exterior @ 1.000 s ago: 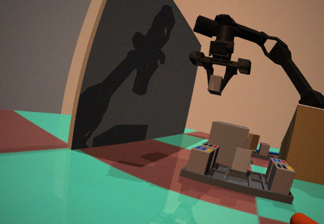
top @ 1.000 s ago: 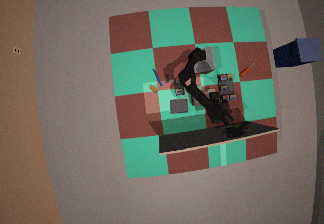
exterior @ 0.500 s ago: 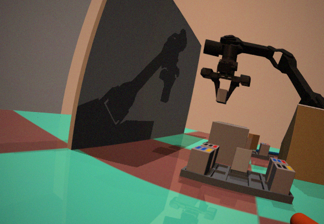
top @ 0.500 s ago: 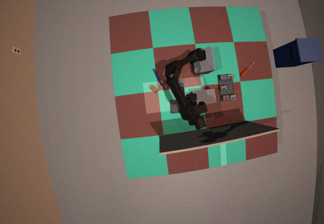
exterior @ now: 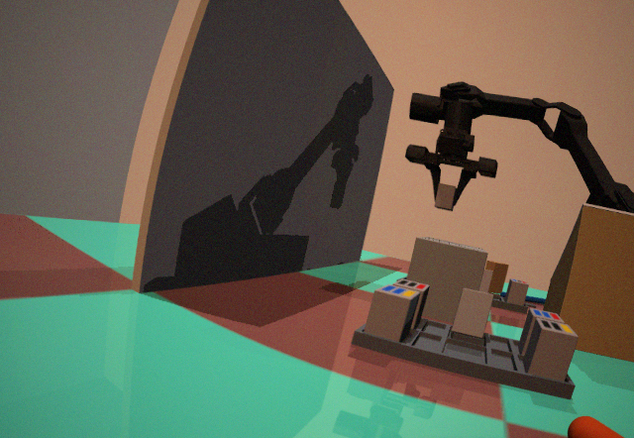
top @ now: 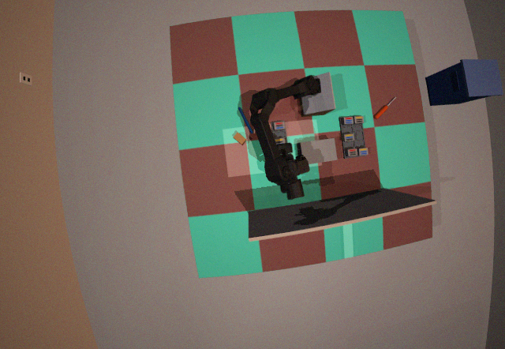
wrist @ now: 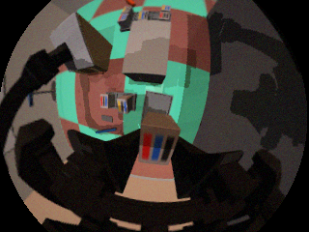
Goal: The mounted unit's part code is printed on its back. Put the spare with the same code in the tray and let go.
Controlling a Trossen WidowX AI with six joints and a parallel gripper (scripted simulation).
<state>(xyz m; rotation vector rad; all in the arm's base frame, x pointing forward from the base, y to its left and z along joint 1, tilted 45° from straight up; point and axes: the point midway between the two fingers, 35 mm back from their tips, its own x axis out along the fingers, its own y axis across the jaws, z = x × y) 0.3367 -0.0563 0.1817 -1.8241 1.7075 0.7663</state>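
Now: gripper tip 16 cm above the grey tray. Round my gripper tip: small tan spare (2 cm above); tall black panel (19 cm ahead, 19 cm to the left, 6 cm above); mounted unit (5 cm behind, 18 cm to the left, 12 cm below).
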